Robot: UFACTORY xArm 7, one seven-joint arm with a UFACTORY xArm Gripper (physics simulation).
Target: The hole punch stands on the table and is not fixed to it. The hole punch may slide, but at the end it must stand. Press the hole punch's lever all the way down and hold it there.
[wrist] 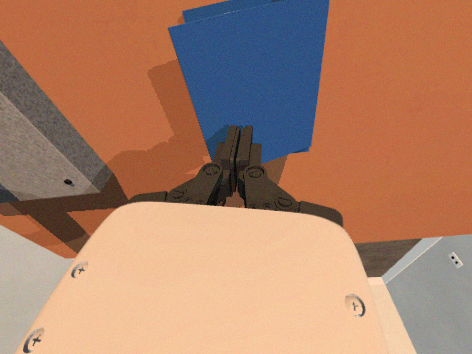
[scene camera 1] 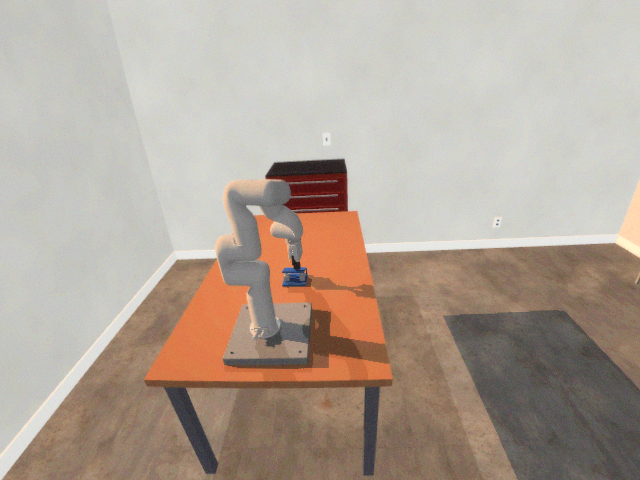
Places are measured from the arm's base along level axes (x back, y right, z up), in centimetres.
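Where they show: gripper, between the fingertips: (wrist: 241,142) (scene camera 1: 297,268); arm's base, origin of its link: (scene camera 1: 265,327).
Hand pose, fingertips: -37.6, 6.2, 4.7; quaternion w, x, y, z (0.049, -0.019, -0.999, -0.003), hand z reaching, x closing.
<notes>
Each offset is from my fingertips to the top centre of the thing, as dx, dy, dz. "spot": to the spot under its first point. Level surfaces: height alone.
The blue hole punch @(spot: -2.7, -2.2, -7.2) (scene camera 1: 295,277) stands upright on the orange table @(dz -8.4) (scene camera 1: 330,237) (wrist: 390,115), beyond the robot's base. Its flat blue lever @(-1.5, -2.2, +0.2) (scene camera 1: 287,270) (wrist: 255,75) is up, with a visible gap and grey parts between it and the blue bottom plate @(spot: +3.4, -1.5, -7.3) (scene camera 1: 294,284). My gripper (scene camera 1: 296,267) (wrist: 241,142) is shut and empty, pointing down at the lever's top face. In the wrist view the fingertips overlap the lever's near end, left of its middle. Whether they touch the lever is hard to tell. The wrist view hides most of the bottom plate under the lever.
The robot's grey mounting plate (scene camera 1: 294,346) (wrist: 40,145) lies on the near part of the table. A red drawer cabinet (scene camera 1: 320,188) with a black top stands behind the far table edge. A dark mat (scene camera 1: 542,372) lies on the floor to the right.
</notes>
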